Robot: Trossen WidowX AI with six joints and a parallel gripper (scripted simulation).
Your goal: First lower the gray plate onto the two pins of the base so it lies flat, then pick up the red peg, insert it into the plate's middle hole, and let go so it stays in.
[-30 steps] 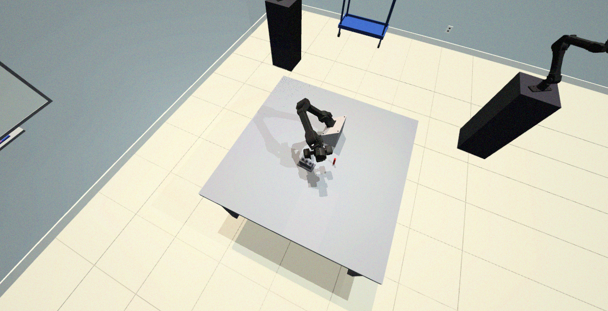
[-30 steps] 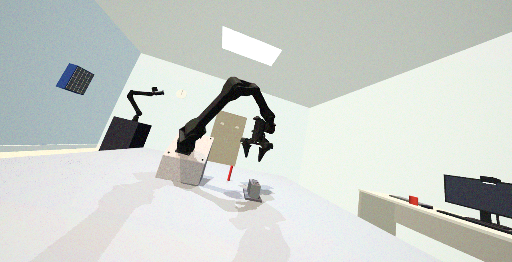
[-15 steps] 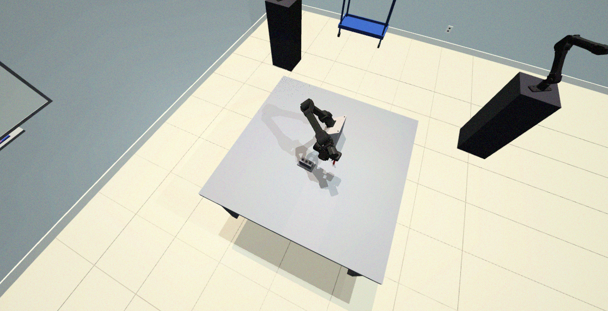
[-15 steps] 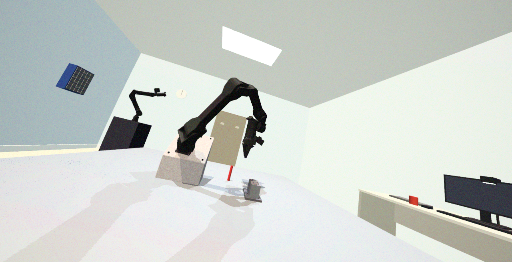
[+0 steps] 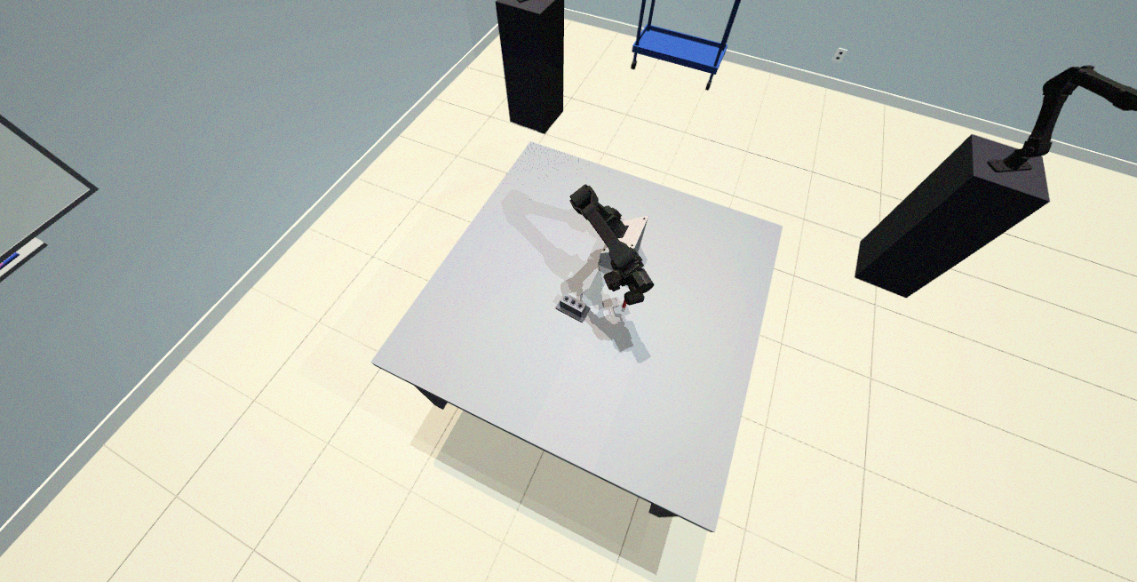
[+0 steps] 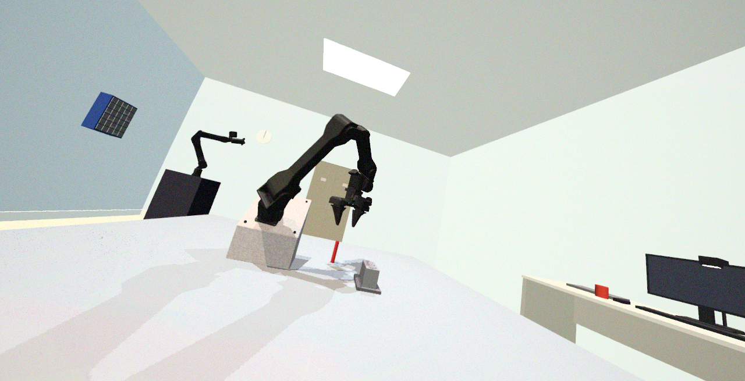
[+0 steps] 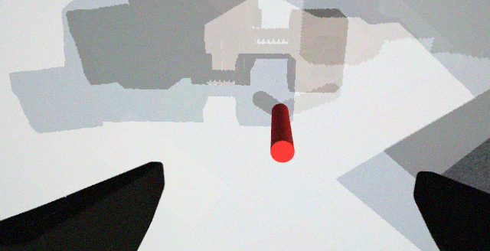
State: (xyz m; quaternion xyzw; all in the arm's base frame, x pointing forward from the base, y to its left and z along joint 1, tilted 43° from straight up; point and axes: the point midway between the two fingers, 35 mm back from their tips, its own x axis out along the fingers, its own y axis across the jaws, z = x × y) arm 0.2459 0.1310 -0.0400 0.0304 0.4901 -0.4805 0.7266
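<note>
Now: gripper tip 10 cm above the red peg, 1 cm to the right of it and 1 cm past it. Round my gripper tip: dark base (16 cm to the right, 13 cm below, 9 cm ahead); gray plate (16 cm to the right, 10 cm below, 9 cm ahead).
</note>
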